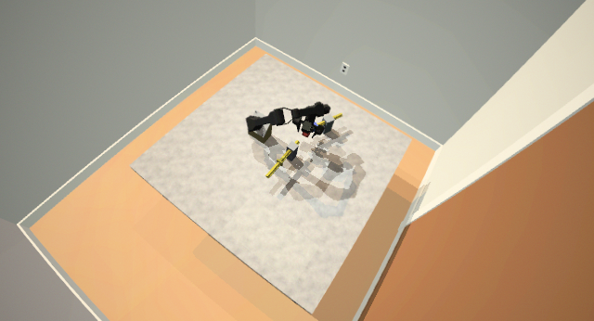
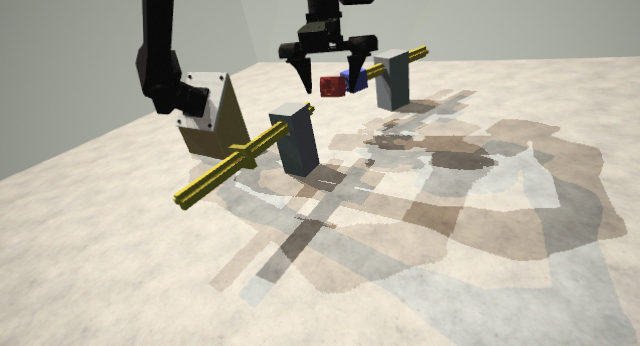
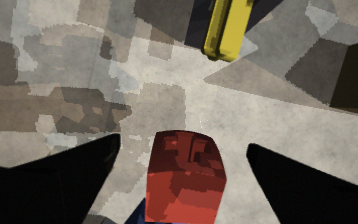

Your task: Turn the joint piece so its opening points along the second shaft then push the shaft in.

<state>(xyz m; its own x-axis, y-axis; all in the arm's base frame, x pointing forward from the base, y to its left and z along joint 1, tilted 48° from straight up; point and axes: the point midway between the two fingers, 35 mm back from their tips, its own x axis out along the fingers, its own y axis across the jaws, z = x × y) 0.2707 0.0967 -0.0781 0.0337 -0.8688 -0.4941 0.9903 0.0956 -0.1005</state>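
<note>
Now: the red joint piece 2 cm to the left of my gripper tip and 1 cm above it.
</note>
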